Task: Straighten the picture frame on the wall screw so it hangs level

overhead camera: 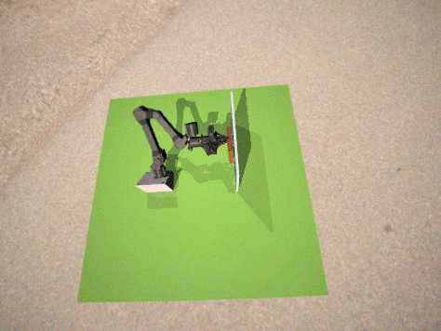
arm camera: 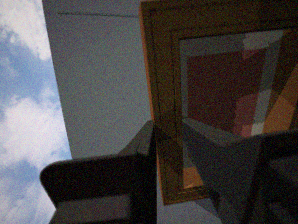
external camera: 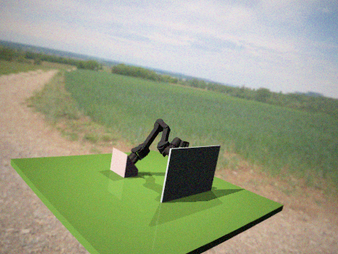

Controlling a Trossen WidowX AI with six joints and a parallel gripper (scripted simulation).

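My gripper tip is now 5 cm above the picture frame, 1 cm to the left of it and 1 cm short of it. Round my gripper tip: wall panel 7 cm below, 2 cm ahead.
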